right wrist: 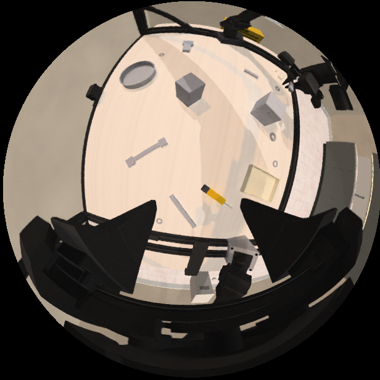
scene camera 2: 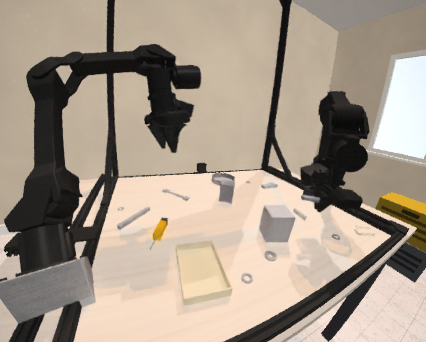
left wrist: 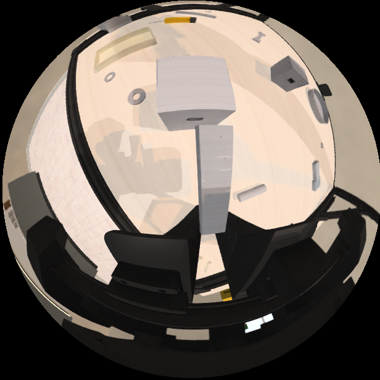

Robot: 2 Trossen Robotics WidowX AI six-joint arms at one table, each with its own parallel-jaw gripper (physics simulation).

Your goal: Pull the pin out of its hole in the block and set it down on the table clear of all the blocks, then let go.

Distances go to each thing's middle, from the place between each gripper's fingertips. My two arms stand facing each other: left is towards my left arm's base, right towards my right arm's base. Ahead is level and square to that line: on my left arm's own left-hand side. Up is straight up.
Scene:
I see the cream tray (scene camera 2: pixel 202 275) 23 cm ahead of my right hand, 2 cm to the right of it and 19 cm below it. Also, from my right hand: round dish (right wrist: pixel 138 74) (16 cm behind, 34 cm to the left, 19 cm below).
The cream tray lies 34 cm to the right of my left hand, 7 cm below it and 7 cm behind it. The rest, counted from my left hand: round dish (45 cm behind, 7 cm below, 2 cm to the left).

